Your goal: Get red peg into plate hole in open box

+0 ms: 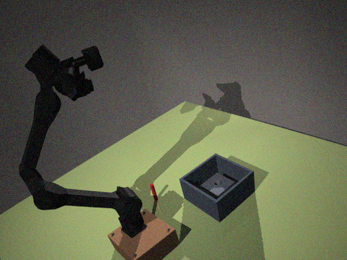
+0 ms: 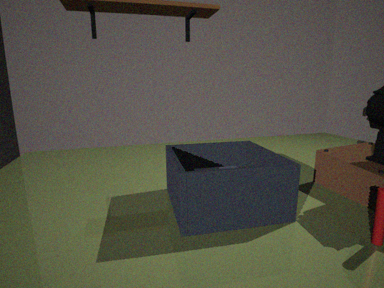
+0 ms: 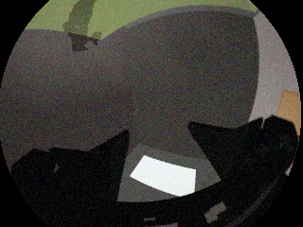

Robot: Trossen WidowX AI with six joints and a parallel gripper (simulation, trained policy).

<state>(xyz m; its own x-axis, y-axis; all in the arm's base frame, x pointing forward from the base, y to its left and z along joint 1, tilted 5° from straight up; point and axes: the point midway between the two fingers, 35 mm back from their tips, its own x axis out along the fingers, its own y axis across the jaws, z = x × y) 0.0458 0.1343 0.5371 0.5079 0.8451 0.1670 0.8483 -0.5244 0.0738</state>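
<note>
Now: gripper tip 560 mm above the red peg, 90 mm to the left of it and 80 mm short of it. Round my gripper tip: grey plate 550 mm below, 280 mm to the right, 230 mm ahead; then blue box 570 mm below, 280 mm to the right, 230 mm ahead.
</note>
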